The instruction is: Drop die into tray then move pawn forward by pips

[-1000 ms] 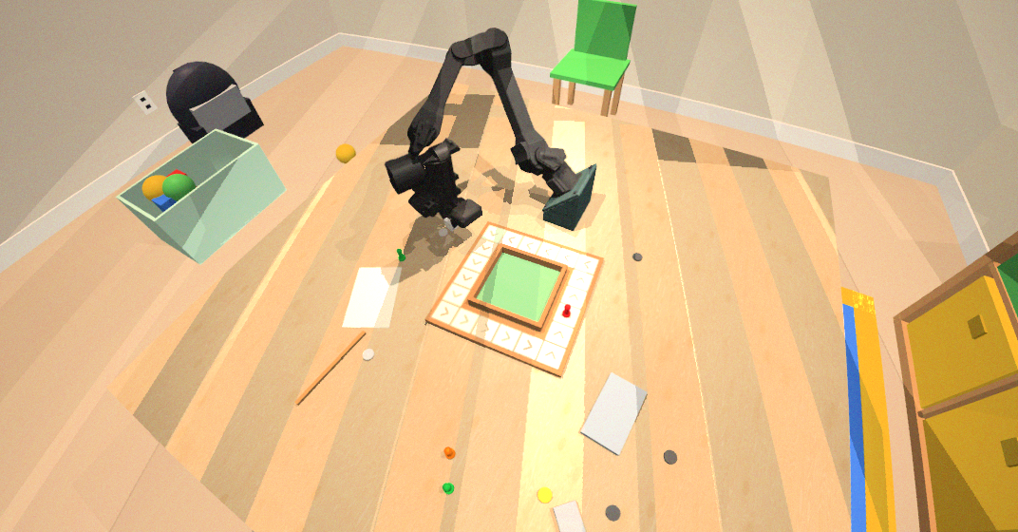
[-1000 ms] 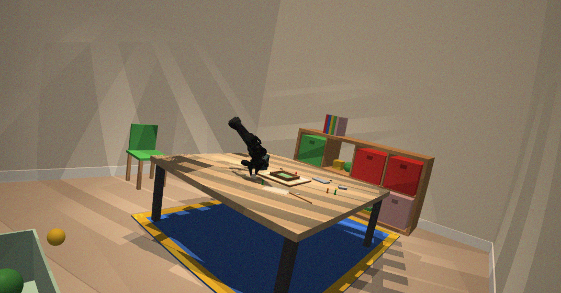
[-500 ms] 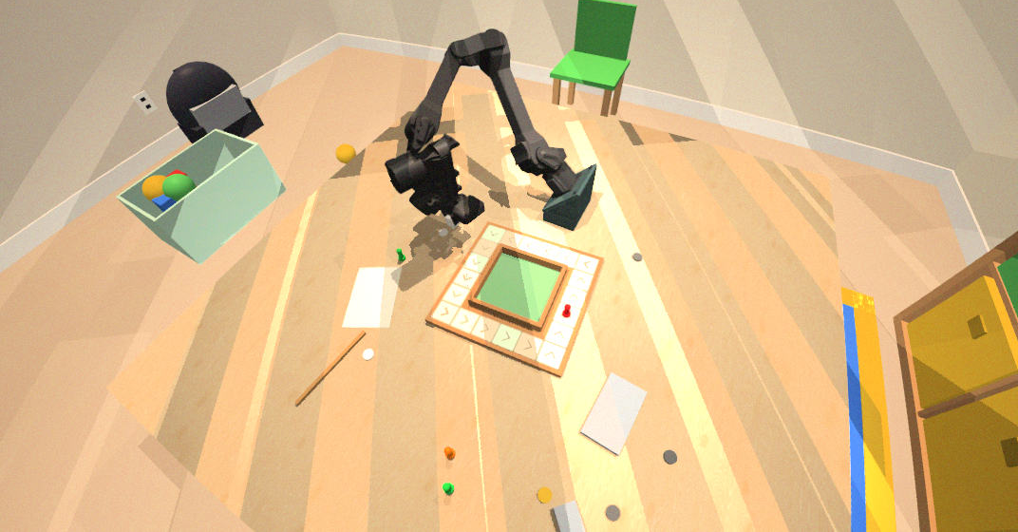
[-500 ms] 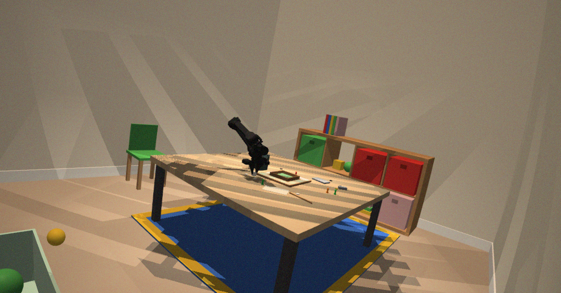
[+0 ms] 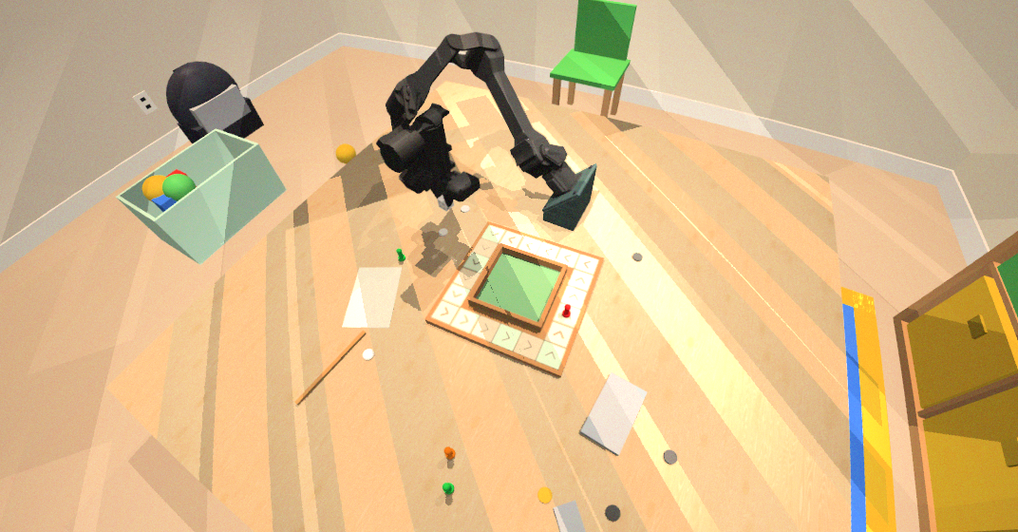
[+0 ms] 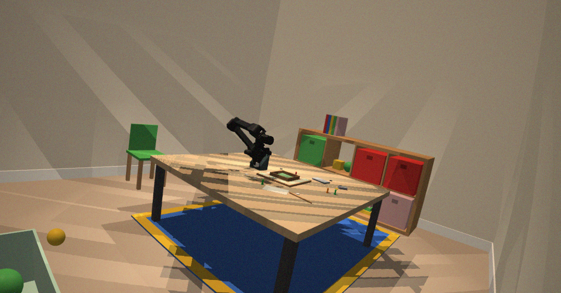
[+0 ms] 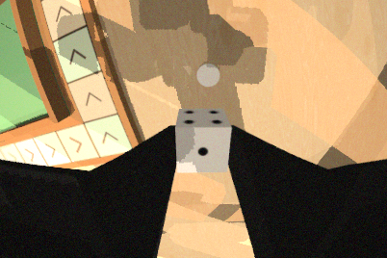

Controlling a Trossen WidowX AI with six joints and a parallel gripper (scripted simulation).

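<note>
My gripper tip is now 80 mm short of the red pawn, 340 mm to the right of it and 60 mm above it. Round my gripper tip: green dice tray: 70 mm ahead, 230 mm to the left, 80 mm below; white card: 240 mm ahead, 40 mm to the right, 90 mm below; white die: right at my gripper tip.
</note>
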